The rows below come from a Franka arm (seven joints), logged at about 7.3 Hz.
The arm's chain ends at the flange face. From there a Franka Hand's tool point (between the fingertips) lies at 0.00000 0.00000 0.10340 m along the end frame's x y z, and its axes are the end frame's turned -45 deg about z.
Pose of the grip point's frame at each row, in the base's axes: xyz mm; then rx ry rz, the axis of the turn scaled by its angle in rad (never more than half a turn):
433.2 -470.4 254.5 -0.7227 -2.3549 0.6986
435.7 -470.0 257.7 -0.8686 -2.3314 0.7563
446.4 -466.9 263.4 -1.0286 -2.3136 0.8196
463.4 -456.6 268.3 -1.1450 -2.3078 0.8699
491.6 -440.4 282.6 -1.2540 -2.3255 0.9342
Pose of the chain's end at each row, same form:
500.0 -438.8 326.8 -1.6729 -2.0250 1.0007
502.1 -437.7 330.1 -1.8146 -1.9505 1.0438
511.2 -433.1 336.6 -1.9744 -1.8757 1.0827
526.0 -420.8 342.4 -2.0951 -1.8284 1.1083
550.1 -400.2 357.8 -2.2210 -1.8091 1.1349

